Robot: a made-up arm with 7 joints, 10 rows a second.
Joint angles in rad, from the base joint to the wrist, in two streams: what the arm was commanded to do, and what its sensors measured. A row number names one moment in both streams.
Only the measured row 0 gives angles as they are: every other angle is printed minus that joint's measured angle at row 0.
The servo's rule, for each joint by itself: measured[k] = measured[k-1] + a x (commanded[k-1-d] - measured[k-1]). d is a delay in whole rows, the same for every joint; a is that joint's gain. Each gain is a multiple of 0.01, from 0.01 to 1. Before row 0 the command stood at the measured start. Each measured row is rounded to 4 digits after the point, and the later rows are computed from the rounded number. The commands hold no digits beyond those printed.
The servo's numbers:
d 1
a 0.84 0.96 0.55 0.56 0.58 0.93 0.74
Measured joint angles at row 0:
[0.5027 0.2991 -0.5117 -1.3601 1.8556 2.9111 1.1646]
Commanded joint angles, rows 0 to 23:
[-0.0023 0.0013 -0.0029 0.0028 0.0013 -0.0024 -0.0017]
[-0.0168 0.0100 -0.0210 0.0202 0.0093 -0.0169 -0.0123]
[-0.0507 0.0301 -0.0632 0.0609 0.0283 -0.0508 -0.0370]
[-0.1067 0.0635 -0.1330 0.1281 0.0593 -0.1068 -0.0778]
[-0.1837 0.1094 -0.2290 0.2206 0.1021 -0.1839 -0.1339]
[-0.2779 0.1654 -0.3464 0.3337 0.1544 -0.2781 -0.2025]
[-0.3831 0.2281 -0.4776 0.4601 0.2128 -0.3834 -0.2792]
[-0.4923 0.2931 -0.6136 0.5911 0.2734 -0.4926 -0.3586]
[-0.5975 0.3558 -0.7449 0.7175 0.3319 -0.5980 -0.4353]
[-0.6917 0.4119 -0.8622 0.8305 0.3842 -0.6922 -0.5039]
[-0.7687 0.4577 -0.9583 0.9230 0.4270 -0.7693 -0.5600]
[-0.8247 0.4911 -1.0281 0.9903 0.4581 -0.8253 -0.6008]
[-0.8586 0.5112 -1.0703 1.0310 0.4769 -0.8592 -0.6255]
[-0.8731 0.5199 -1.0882 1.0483 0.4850 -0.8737 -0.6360]
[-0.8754 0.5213 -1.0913 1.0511 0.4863 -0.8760 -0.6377]
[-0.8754 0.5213 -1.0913 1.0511 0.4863 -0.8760 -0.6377]
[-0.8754 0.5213 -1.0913 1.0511 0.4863 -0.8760 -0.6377]
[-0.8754 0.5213 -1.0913 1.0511 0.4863 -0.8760 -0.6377]
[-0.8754 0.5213 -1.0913 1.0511 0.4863 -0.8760 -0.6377]
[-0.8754 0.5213 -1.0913 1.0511 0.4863 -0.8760 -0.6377]
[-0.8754 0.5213 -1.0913 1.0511 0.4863 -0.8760 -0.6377]
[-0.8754 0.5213 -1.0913 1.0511 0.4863 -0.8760 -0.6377]
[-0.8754 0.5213 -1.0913 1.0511 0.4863 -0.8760 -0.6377]
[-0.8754 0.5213 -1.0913 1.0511 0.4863 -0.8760 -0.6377]
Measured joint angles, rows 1 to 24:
[0.0000 0.0000 0.0000 0.0000 0.0000 0.0000 0.0000]
[-0.0019 0.0012 -0.0016 0.0016 0.0008 -0.0022 -0.0013]
[-0.0144 0.0096 -0.0123 0.0120 0.0057 -0.0159 -0.0094]
[-0.0449 0.0293 -0.0403 0.0394 0.0188 -0.0484 -0.0298]
[-0.0968 0.0621 -0.0913 0.0891 0.0423 -0.1027 -0.0653]
[-0.1698 0.1075 -0.1670 0.1627 0.0770 -0.1782 -0.1161]
[-0.2606 0.1631 -0.2657 0.2585 0.1219 -0.2711 -0.1800]
[-0.3635 0.2255 -0.3822 0.3714 0.1746 -0.3755 -0.2534]
[-0.4717 0.2904 -0.5095 0.4944 0.2319 -0.4844 -0.3312]
[-0.5774 0.3532 -0.6390 0.6193 0.2899 -0.5900 -0.4082]
[-0.6734 0.4096 -0.7618 0.7376 0.3446 -0.6850 -0.4790]
[-0.7535 0.4558 -0.8699 0.8414 0.3924 -0.7634 -0.5389]
[-0.8133 0.4897 -0.9569 0.9248 0.4305 -0.8210 -0.5847]
[-0.8514 0.5103 -1.0193 0.9843 0.4574 -0.8565 -0.6149]
[-0.8696 0.5195 -1.0572 1.0201 0.4734 -0.8725 -0.6305]
[-0.8745 0.5212 -1.0760 1.0375 0.4809 -0.8758 -0.6358]
[-0.8753 0.5213 -1.0844 1.0451 0.4840 -0.8760 -0.6372]
[-0.8754 0.5213 -1.0882 1.0485 0.4853 -0.8760 -0.6376]
[-0.8754 0.5213 -1.0899 1.0500 0.4859 -0.8760 -0.6377]
[-0.8754 0.5213 -1.0907 1.0506 0.4861 -0.8760 -0.6377]
[-0.8754 0.5213 -1.0910 1.0509 0.4862 -0.8760 -0.6377]
[-0.8754 0.5213 -1.0912 1.0510 0.4863 -0.8760 -0.6377]
[-0.8754 0.5213 -1.0913 1.0511 0.4863 -0.8760 -0.6377]
[-0.8754 0.5213 -1.0913 1.0511 0.4863 -0.8760 -0.6377]

